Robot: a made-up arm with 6 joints.
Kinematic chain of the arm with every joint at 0, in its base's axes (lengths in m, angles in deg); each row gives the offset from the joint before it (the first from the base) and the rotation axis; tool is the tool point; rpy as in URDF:
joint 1: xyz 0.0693 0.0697 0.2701 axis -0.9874 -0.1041 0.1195
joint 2: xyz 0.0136 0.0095 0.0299 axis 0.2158 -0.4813 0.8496
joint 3: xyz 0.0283 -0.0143 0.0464 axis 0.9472 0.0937 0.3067
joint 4: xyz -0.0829 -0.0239 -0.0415 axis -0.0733 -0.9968 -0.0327
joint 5: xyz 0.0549 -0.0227 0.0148 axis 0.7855 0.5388 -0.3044
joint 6: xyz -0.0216 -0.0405 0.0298 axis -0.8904 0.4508 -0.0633
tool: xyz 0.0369 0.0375 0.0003 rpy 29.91 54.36 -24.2
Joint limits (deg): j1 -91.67..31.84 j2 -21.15..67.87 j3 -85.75..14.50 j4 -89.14..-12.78 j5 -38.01..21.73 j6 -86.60..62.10
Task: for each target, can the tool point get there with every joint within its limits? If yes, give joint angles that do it. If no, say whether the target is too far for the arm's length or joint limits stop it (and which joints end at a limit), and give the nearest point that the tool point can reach.
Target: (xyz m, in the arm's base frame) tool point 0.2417 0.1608 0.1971
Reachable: no: joint limits stop it (at a limit: joint 1, joint 4, joint 5, joint 6) | nearest point 0.1822 0.1005 0.2191 | short by 0.088 m
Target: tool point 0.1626 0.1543 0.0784
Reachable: no: joint limits stop it (at a limit: joint 1, joint 4, joint 5, joint 6) | nearest point 0.1308 0.0899 0.1527 | short by 0.103 m
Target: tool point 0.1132 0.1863 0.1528
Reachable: no: joint limits stop it (at a limit: joint 1, joint 3, joint 4, joint 5, joint 6) | nearest point 0.1058 0.1214 0.1807 | short by 0.071 m
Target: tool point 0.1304 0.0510 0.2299
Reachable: yes | joints -74.67 27.96 1.10 -56.08 -0.20 -7.82
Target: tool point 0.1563 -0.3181 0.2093
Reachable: no: too far | nearest point 0.1175 -0.1162 0.2401 | short by 0.208 m
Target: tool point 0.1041 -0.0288 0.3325
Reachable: yes | joints -12.70 35.57 -67.54 -31.16 -1.11 29.64
